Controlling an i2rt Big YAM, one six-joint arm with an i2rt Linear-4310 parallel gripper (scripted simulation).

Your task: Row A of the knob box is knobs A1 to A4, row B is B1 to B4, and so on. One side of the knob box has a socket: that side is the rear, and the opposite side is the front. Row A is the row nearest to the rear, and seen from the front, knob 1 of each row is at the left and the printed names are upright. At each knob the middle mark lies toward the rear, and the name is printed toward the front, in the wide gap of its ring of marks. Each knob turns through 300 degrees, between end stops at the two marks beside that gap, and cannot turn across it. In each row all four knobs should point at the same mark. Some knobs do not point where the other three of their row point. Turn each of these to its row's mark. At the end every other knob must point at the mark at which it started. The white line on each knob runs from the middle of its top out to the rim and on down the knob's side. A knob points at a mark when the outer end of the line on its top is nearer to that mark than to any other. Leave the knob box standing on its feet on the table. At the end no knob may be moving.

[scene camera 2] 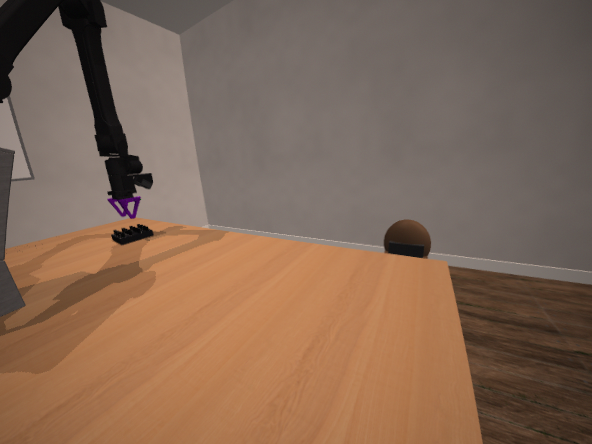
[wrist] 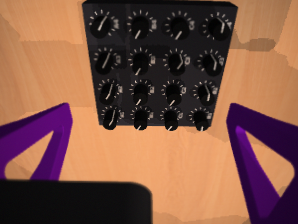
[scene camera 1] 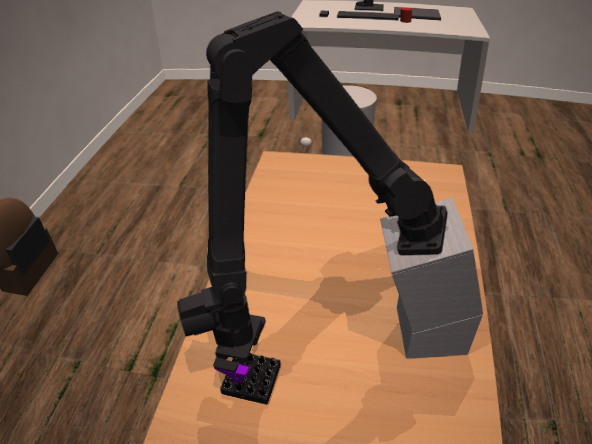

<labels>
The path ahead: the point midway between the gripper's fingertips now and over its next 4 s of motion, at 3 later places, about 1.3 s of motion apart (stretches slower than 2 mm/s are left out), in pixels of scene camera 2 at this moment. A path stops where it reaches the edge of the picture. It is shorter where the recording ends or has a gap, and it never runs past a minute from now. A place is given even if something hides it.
My gripper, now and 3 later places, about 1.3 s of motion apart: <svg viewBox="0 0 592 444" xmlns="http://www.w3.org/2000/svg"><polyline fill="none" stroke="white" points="128,217 112,221 132,214 135,223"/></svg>
</labels>
